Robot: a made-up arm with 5 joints.
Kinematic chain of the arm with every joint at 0, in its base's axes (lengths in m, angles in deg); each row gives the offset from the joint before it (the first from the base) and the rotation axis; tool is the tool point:
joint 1: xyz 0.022 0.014 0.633 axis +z
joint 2: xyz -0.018 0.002 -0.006 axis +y
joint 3: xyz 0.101 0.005 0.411 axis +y
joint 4: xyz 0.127 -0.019 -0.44 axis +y
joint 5: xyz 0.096 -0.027 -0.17 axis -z
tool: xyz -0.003 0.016 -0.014
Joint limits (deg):
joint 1: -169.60..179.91
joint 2: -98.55..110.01
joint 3: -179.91..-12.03
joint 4: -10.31..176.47
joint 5: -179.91..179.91
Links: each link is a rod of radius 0.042 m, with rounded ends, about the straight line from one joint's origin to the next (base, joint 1, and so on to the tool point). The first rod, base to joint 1, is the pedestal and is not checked.
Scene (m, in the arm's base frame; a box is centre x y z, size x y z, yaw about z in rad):
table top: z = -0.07
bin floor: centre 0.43 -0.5 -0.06 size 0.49 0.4 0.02 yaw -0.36
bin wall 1: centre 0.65 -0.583 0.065 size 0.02 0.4 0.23 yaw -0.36
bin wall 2: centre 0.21 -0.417 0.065 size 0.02 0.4 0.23 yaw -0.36
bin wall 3: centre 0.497 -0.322 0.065 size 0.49 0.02 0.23 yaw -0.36
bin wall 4: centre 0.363 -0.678 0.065 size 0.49 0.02 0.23 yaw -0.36
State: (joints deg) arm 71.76 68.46 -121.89 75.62 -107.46
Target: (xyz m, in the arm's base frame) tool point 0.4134 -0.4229 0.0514
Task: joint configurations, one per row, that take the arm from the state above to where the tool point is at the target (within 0.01 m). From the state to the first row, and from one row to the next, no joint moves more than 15 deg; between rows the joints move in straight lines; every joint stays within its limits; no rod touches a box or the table.
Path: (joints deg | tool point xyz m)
1: 57.35 67.06 -117.97 79.07 -107.67 | 0.4965 0.6679 0.3146
2: 42.93 65.67 -114.04 82.52 -107.88 | 0.6218 0.5081 0.3088
3: 28.52 64.27 -110.12 85.97 -108.08 | 0.6982 0.3282 0.3057
4: 14.11 62.88 -106.19 89.42 -108.29 | 0.7241 0.1422 0.3049
5: -0.30 61.48 -102.27 92.87 -108.50 | 0.7018 -0.0365 0.3067
6: -14.72 60.08 -98.35 96.32 -108.71 | 0.6368 -0.1961 0.3109
7: -29.13 58.69 -94.42 99.78 -108.92 | 0.5372 -0.3270 0.3172
8: -43.54 57.29 -90.50 103.23 -109.13 | 0.4134 -0.4229 0.3257
9: -43.53 70.46 -98.90 91.99 -109.58 | 0.4217 -0.4308 0.1876
10: -43.52 83.63 -107.29 80.76 -110.04 | 0.4134 -0.4229 0.0514

